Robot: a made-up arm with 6 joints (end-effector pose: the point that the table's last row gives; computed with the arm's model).
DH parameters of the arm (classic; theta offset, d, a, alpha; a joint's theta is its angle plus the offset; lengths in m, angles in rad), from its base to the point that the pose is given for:
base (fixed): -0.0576 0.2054 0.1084 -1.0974
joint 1: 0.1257 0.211 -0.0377 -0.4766
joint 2: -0.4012 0 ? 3.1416
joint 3: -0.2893 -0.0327 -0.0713 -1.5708
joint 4: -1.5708 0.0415 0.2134 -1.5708
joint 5: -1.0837 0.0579 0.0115 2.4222
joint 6: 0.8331 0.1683 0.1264 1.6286
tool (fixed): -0.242 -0.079 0 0
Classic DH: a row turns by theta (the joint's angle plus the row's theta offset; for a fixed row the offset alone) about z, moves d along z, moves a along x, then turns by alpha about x.
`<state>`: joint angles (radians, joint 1 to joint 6).
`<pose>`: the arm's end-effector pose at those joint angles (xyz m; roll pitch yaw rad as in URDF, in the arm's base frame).
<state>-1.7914 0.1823 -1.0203 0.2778 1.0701 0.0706</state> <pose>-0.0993 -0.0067 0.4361 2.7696 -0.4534 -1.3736</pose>
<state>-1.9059 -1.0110 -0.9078 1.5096 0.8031 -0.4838</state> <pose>-0.1597 0.3314 0.4054 -1.1093 -1.0554 2.7098</pose>
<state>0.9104 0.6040 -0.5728 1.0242 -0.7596 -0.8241</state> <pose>0.2408 0.2325 0.3328 2.2019 0.3171 0.6770</pose>
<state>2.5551 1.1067 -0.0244 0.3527 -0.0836 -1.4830</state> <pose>0.1103 0.2458 0.0341 -1.4830 1.2127 -2.1646</pose>
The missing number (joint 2, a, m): 0.0224
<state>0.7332 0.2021 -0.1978 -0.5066 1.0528 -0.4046</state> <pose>0.2983 -0.0533 0.5877 1.3475 0.0218 -1.1260</pose>
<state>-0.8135 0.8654 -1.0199 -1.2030 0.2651 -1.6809</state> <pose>0.1639 0.1629 0.6881 2.3436 -1.1395 -3.1246</pose>
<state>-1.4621 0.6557 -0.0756 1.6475 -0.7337 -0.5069</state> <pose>0.0324 0.2644 0.3376 -0.6975 -0.7298 2.3646</pose>
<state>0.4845 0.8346 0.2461 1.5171 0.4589 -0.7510</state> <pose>0.3915 0.2454 0.3229 2.6108 0.4578 0.4662</pose>
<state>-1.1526 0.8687 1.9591 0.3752 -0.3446 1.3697</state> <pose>0.2011 0.1334 0.2324 -1.7026 -0.8988 0.7367</pose>
